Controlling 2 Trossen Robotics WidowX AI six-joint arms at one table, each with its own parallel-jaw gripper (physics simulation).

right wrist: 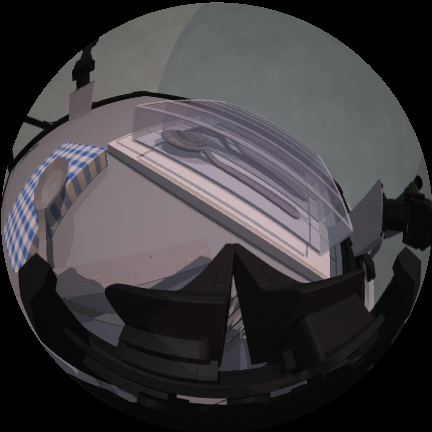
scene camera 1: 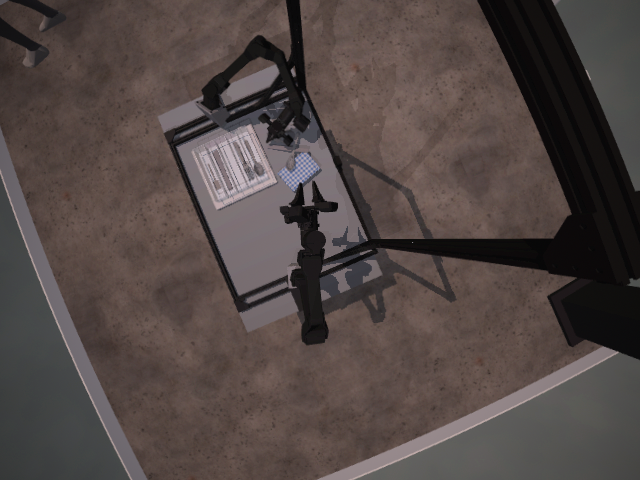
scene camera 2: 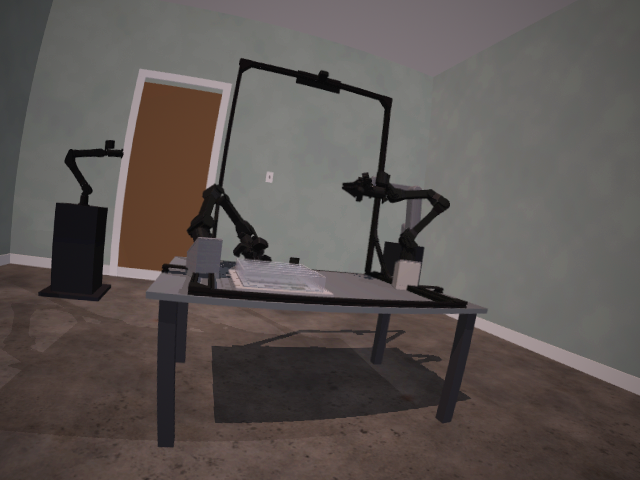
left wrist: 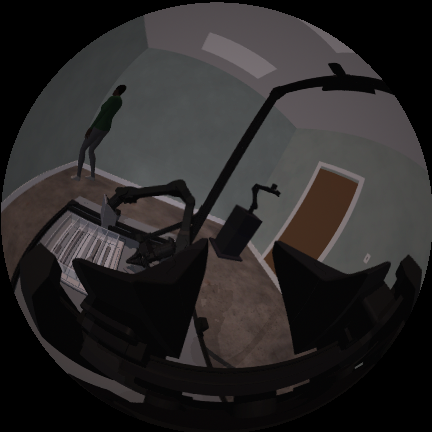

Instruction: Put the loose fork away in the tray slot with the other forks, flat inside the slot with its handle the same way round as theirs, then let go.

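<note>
My right gripper (scene camera 1: 269, 140) (right wrist: 231, 249) is shut, low over the table beside the tray. The loose fork is mostly hidden behind its fingers; thin grey tines (right wrist: 236, 322) show through the gap between them in the right wrist view, and no grip on it shows. The clear tray (scene camera 2: 310, 279) (right wrist: 327, 212) has long slots. A fork (right wrist: 241, 153) lies in one, behind a spoon (right wrist: 182, 140); their handles run toward the lower right in the right wrist view. My left gripper (scene camera 1: 308, 187) (scene camera 2: 345, 186) (left wrist: 241, 245) is partly open and empty, raised well above the table.
The tray stands on a pale board (right wrist: 160, 164). A blue checked cloth (scene camera 1: 308, 166) (right wrist: 82, 152) lies beside it with another spoon (scene camera 1: 290, 162) (right wrist: 51, 185) on it. Dark frame bars run along the table's edges, and a frame post (scene camera 2: 385, 142) rises near the left arm.
</note>
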